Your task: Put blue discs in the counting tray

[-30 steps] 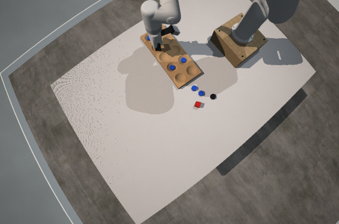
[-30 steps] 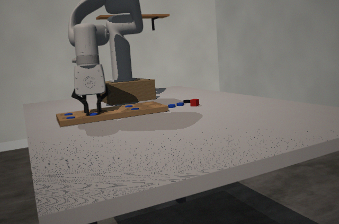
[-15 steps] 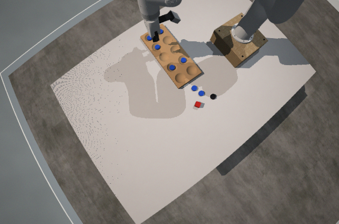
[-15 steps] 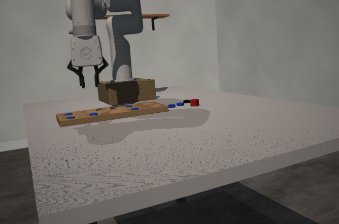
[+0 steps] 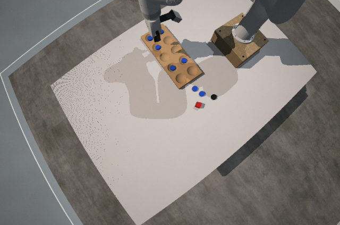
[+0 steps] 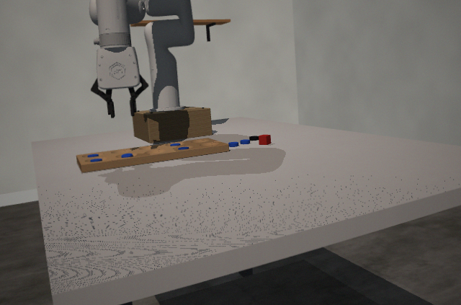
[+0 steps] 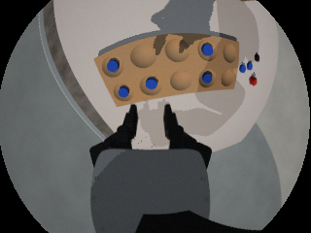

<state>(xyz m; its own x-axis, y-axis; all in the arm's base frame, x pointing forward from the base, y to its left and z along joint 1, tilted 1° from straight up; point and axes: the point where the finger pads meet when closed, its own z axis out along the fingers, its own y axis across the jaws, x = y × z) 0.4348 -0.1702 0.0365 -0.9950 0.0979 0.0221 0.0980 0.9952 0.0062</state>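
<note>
Now: hand 130 mm above the wooden counting tray, 70 mm to the right of it and 50 mm past it. Also, from my hand: black disc (390 mm to the left, 140 mm behind, 130 mm below); red cube (390 mm to the left, 130 mm below, 40 mm behind).
</note>
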